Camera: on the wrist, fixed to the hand. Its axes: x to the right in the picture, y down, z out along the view.
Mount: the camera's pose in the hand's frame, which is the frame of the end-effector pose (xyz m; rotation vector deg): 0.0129 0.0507 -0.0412 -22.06 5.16 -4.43
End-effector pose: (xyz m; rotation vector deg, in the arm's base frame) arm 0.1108 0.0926 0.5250 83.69 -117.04 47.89
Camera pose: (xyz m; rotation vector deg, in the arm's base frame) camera 0.0602 0.1260 0.5525 71.80 -110.83 24.99
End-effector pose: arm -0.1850 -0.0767 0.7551 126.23 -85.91 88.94
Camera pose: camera -0.2498 -0.0901 0.7623 110.22 -86.80 68.79
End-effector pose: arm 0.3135 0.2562 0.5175 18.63 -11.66 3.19
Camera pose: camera 0.3295 0.3177 0.4978 -3.06 -6.22 -2.60
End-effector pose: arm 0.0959 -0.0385 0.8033 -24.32 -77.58 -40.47
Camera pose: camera 0.1612 -0.0314 0.8142 -36.67 -66.12 -59.84
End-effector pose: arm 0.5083 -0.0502 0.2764 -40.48 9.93 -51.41
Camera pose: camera 0.5323 -0.0591 0.2149 -59.33 23.40 -56.24
